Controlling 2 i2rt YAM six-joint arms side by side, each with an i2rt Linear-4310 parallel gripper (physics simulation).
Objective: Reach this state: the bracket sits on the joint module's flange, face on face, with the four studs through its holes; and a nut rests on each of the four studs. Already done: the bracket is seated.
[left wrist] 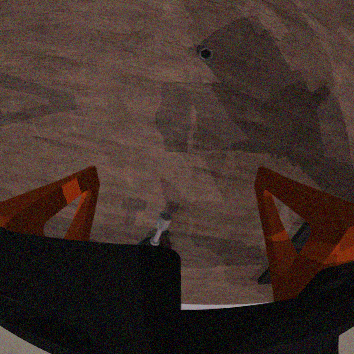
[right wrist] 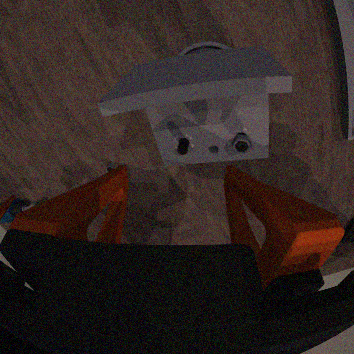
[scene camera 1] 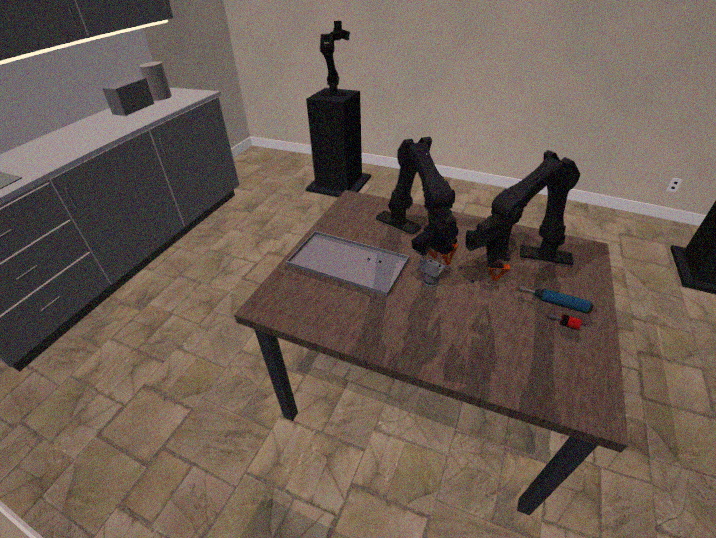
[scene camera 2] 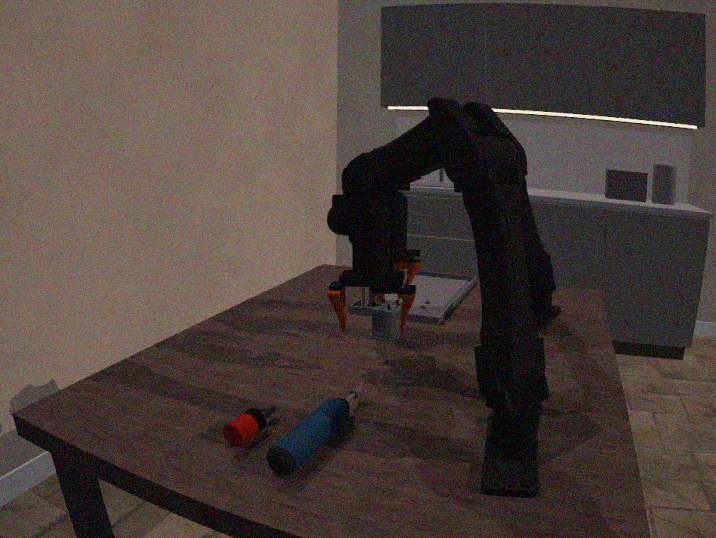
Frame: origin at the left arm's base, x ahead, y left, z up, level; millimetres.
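Seen in the pictures: left gripper, fingertip midpoint: (left wrist: 176, 175) (scene camera 1: 493, 270) (scene camera 2: 372, 332); right gripper, fingertip midpoint: (right wrist: 175, 173) (scene camera 1: 441, 261) (scene camera 2: 390, 299); left arm's base at its link origin: (scene camera 1: 545, 255) (scene camera 2: 510, 453); right arm's base at its link origin: (scene camera 1: 397, 223) (scene camera 2: 537, 318).
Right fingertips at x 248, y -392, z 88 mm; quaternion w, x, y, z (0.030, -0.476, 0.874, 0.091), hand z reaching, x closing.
Pixels of each thing's middle, then the offset from my right fingertips to it. "*": a spot on its surface instead. Level surfaces: height alone.
- grey bracket at the middle of its body: (right wrist: 206, 128) (scene camera 2: 386, 297) (scene camera 1: 433, 263) 15 mm ahead, 28 mm right, 6 mm down
- round joint module at the middle of its body: (right wrist: 208, 94) (scene camera 2: 385, 318) (scene camera 1: 431, 273) 15 mm ahead, 28 mm right, 51 mm down
- hole at a spot on its surface: (right wrist: 183, 146) * 6 mm ahead, 7 mm right, 14 mm down
- loose nut at the middle of its body: (left wrist: 205, 53) (scene camera 1: 472, 281) 20 mm back, 119 mm left, 85 mm down
- shallow grey tray at the middle of its body: (scene camera 2: 420, 292) (scene camera 1: 347, 260) 10 mm back, 352 mm right, 80 mm down
- blue-handled tool at the middle of its body: (scene camera 2: 322, 423) (right wrist: 9, 211) (scene camera 1: 555, 297) 10 mm ahead, 399 mm left, 68 mm down
- shorter red-handled tool at the middle of its body: (scene camera 2: 253, 421) (scene camera 1: 564, 320) 106 mm ahead, 421 mm left, 71 mm down
- table at its surface level: 88 mm down
The grey bracket (scene camera 1: 432, 264) (right wrist: 210, 131) sits on the round joint module (scene camera 1: 430, 278) (scene camera 2: 385, 325). In the right wrist view one nut (right wrist: 241, 143) shows on its near right stud; a dark stud or hole (right wrist: 183, 146) shows at the near left without a clear nut. The far studs are hidden by the bracket's upright plate. A loose nut (left wrist: 205, 53) (scene camera 1: 472, 281) lies on the table, beyond the left fingers in the left wrist view. My left gripper (left wrist: 176, 175) (scene camera 1: 498, 271) is open and empty above the table. My right gripper (right wrist: 175, 173) (scene camera 1: 443, 254) is half open, empty, beside the bracket.
A shallow grey tray (scene camera 1: 332, 282) with two small dark parts (scene camera 1: 368, 259) (scene camera 1: 379, 261) lies left of the joint module in scene camera 1. A blue-handled tool (scene camera 1: 566, 301) (scene camera 2: 309, 436) and a shorter red-handled tool (scene camera 1: 571, 322) (scene camera 2: 241, 429) lie on the table (scene camera 1: 405, 341).
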